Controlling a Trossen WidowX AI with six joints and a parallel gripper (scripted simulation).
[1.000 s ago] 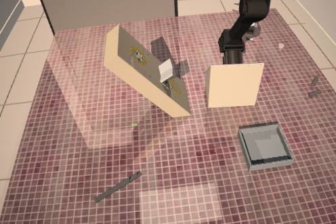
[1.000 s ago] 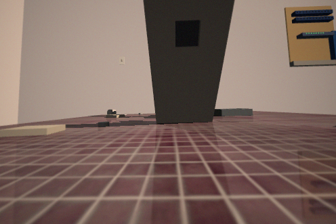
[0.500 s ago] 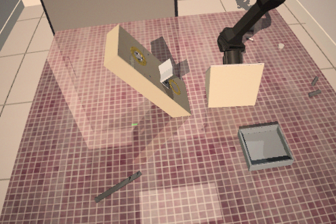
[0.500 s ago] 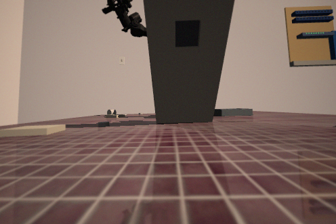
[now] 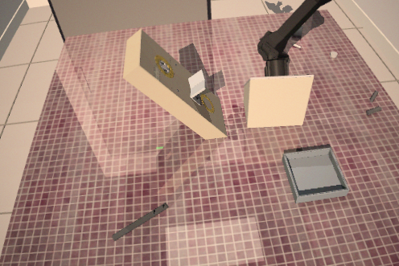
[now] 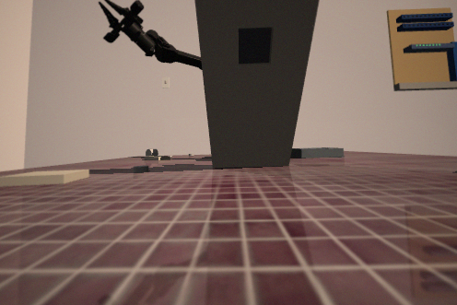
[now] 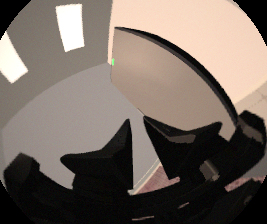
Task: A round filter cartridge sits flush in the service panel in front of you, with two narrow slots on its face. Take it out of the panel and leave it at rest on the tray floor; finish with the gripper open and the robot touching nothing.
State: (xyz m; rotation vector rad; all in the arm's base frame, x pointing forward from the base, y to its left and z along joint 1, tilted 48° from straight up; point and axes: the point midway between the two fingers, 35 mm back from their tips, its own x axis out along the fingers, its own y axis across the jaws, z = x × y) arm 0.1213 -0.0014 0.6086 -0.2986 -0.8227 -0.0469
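Now: gripper tip 200 mm short of the round filter cartridge, 510 mm to the right of it and 330 mm above it. From my gripper tip the other things lie so: beige service panel: 150 mm ahead, 500 mm to the left, 410 mm below; grey tray: 240 mm behind, 740 mm to the left, 560 mm below.
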